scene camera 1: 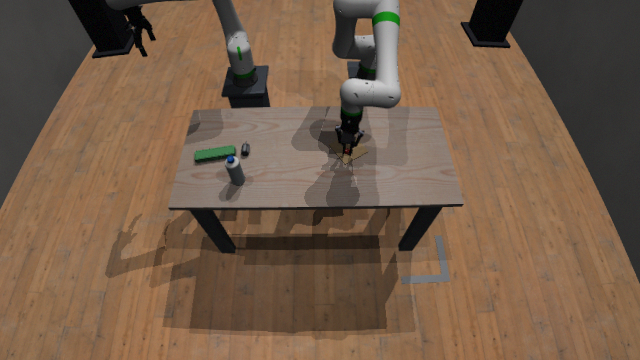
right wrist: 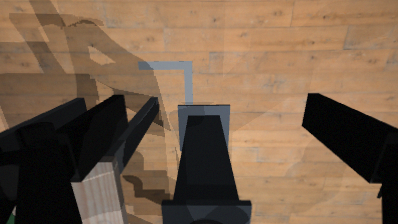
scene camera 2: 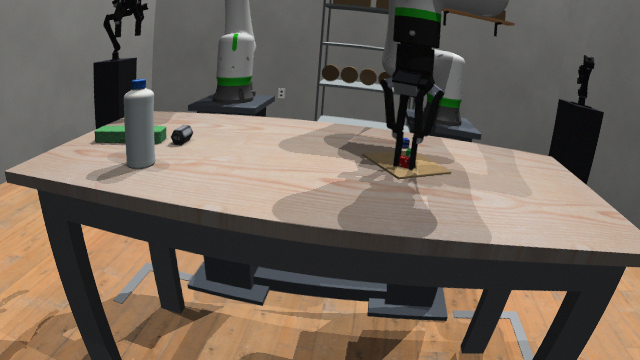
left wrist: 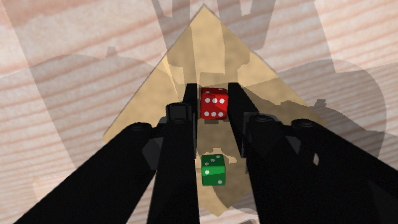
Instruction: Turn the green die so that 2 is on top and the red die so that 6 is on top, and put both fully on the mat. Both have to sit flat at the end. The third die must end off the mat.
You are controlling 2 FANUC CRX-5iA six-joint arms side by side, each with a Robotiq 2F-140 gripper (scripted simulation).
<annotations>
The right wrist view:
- right gripper: 214, 110
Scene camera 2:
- left gripper: 404, 165
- tan mat: 423, 167
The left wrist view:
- left gripper: 212, 99
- tan mat: 207, 53
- green die: 212, 166
</annotations>
